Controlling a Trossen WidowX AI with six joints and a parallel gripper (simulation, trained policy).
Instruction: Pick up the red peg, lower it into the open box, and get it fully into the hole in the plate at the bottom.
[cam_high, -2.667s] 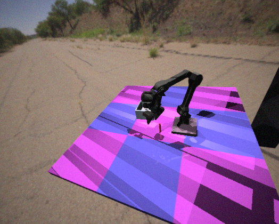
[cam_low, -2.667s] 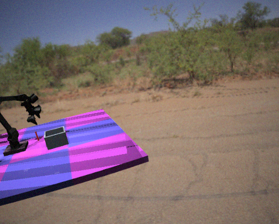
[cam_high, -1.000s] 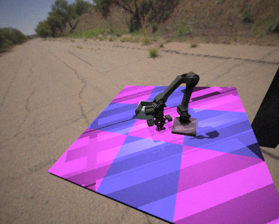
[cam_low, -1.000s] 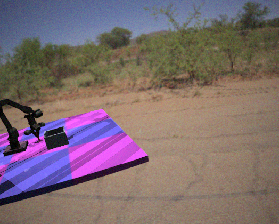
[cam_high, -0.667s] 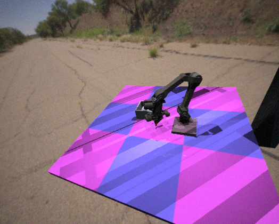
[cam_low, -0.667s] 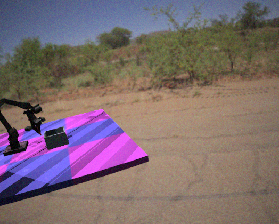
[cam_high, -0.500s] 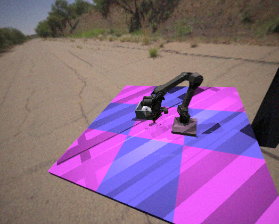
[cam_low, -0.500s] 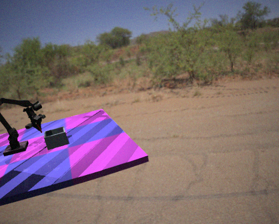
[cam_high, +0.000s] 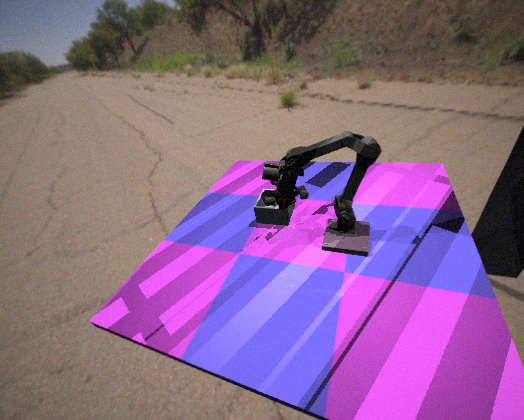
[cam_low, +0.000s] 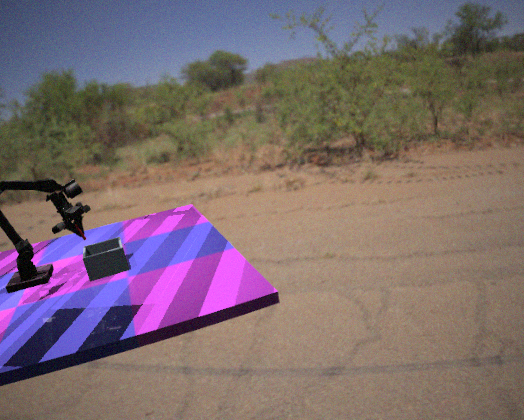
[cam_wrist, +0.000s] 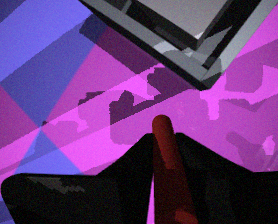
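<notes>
My gripper tip is 12 cm to the left of the plate, 9 cm above it and 8 cm short of it. Also, from my gripper tip: box (12 cm to the right, 11 cm below, 8 cm ahead); red peg (2 cm above, 1 cm behind).
</notes>
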